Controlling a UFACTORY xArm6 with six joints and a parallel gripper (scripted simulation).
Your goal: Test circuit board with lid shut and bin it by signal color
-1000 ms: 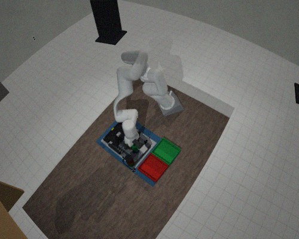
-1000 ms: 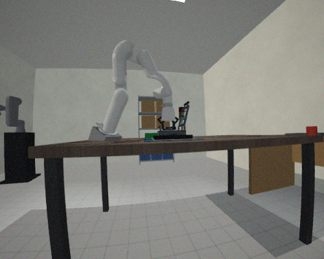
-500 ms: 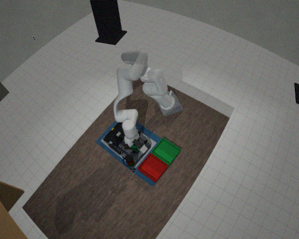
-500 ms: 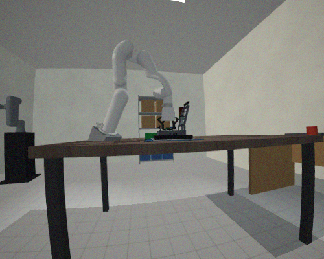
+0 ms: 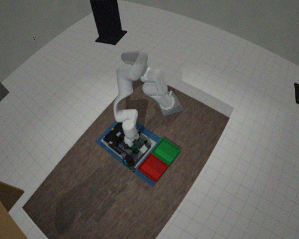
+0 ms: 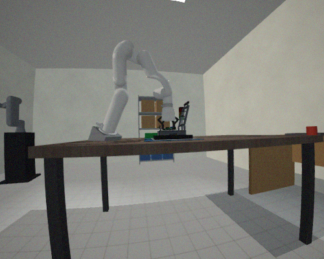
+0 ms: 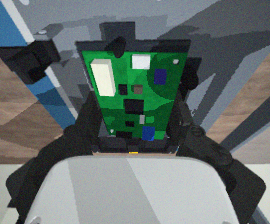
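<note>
Now: the green circuit board right at my hand. Round my hand: tester lid (12 cm ahead, 3 cm to the right, 10 cm above); tester plate (1 cm ahead, 1 cm below); black latch block (4 cm behind, 7 cm to the left, 1 cm above).
</note>
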